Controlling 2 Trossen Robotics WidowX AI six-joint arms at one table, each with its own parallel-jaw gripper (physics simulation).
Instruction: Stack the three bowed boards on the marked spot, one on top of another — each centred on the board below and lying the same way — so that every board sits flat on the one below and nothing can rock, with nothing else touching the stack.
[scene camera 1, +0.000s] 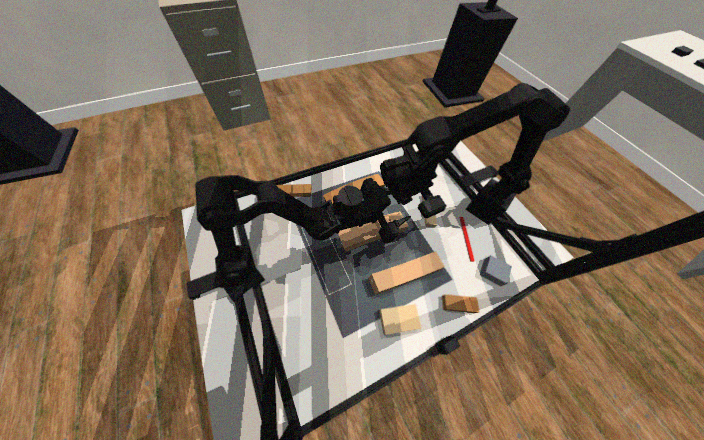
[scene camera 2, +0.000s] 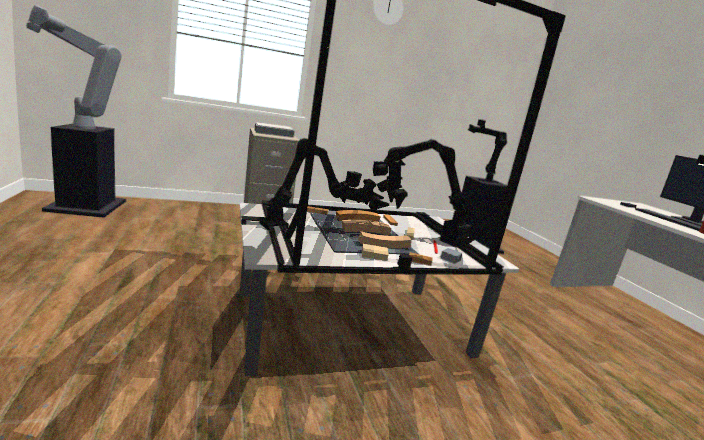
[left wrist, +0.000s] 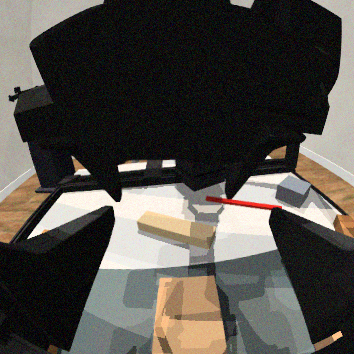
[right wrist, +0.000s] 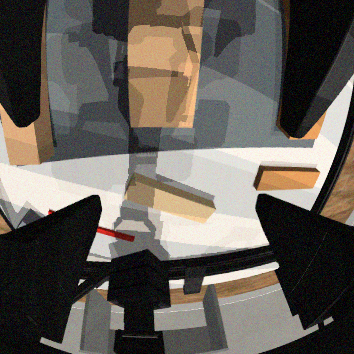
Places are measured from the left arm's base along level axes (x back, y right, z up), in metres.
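Pixels of known places: left gripper, between the fingertips: (scene camera 1: 403, 203) (scene camera 2: 386, 201) (left wrist: 194, 215) (right wrist: 152, 117); right gripper, between the fingertips: (scene camera 1: 413, 199) (scene camera 2: 394, 205) (left wrist: 173, 197) (right wrist: 180, 202); left arm's base, origin of its link: (scene camera 1: 239, 276) (scene camera 2: 274, 220); right arm's base, origin of its link: (scene camera 1: 499, 193) (scene camera 2: 457, 223) (right wrist: 139, 304).
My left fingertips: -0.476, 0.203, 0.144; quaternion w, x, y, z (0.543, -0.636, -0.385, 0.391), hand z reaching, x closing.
Note:
Ahead of a thing's pixels: the offset from my left fingertips to its top centre, as dx, dy, dz. "pt": to the spot under its first point. Level surfaces: height alone.
Three bowed boards lie apart on the dark mat {dz -0.164} (scene camera 1: 348, 322). The near board {+0.097, +0.138, -0.115} (scene camera 1: 407, 273) (scene camera 2: 385, 240) is at the front, the middle board {+0.068, -0.035, -0.115} (scene camera 1: 358, 237) (scene camera 2: 366, 226) (left wrist: 192, 330) (right wrist: 160, 105) is partly hidden by the left arm, and the far board {-0.003, -0.196, -0.117} (scene camera 2: 357, 213) (scene camera 1: 374, 180) is behind. The marked spot is a thin white outline {pt +0.277, +0.030, -0.164} (scene camera 1: 340, 289) left of the near board, partly hidden by the left arm. My left gripper (scene camera 1: 397, 227) (left wrist: 194, 215) is open and empty above the middle board. My right gripper (scene camera 2: 391, 193) (right wrist: 180, 202) is open and empty, close beside it.
A pale block {+0.211, +0.211, -0.135} (scene camera 1: 399, 318) (scene camera 2: 374, 252), an orange block {+0.042, +0.315, -0.146} (scene camera 1: 461, 303) (scene camera 2: 420, 258) and a grey block {-0.134, +0.342, -0.134} (scene camera 1: 495, 270) (scene camera 2: 451, 254) lie near the front. A red stick {-0.178, +0.212, -0.164} (scene camera 1: 467, 239) (left wrist: 242, 203) lies at the right. Another pale block {-0.169, +0.044, -0.150} (left wrist: 175, 229) (right wrist: 170, 197) lies beyond the middle board's end.

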